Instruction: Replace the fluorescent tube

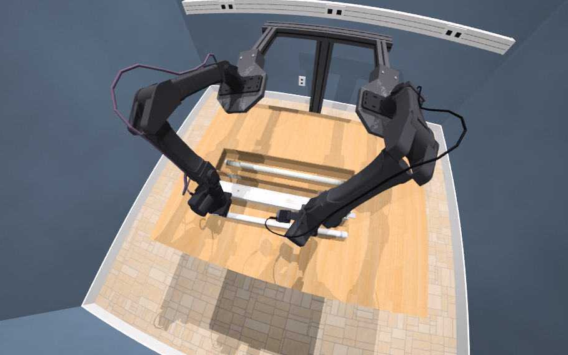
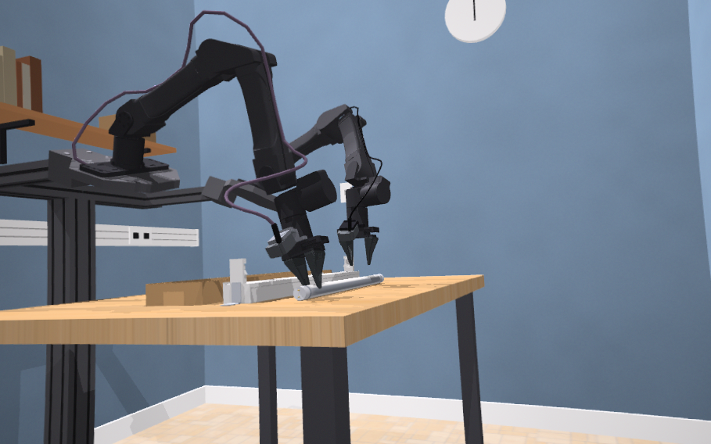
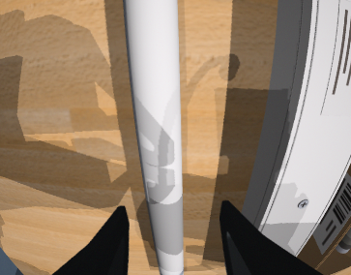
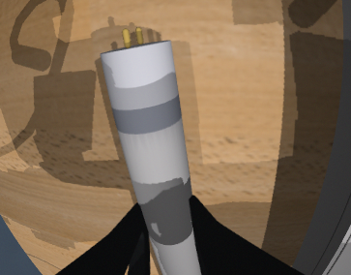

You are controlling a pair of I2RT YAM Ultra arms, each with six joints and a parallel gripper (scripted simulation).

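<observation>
Now: the LED tube 12 cm to the right of my left hand, 5 cm below it and 1 cm ahead of it. The rest, counted from my left hand: light fixture (15 cm to the right, 9 cm behind, 1 cm below); then brown carton (22 cm behind, 15 cm to the right, 4 cm below); then old fluorescent tube (22 cm behind, 15 cm to the right, 5 cm below).
</observation>
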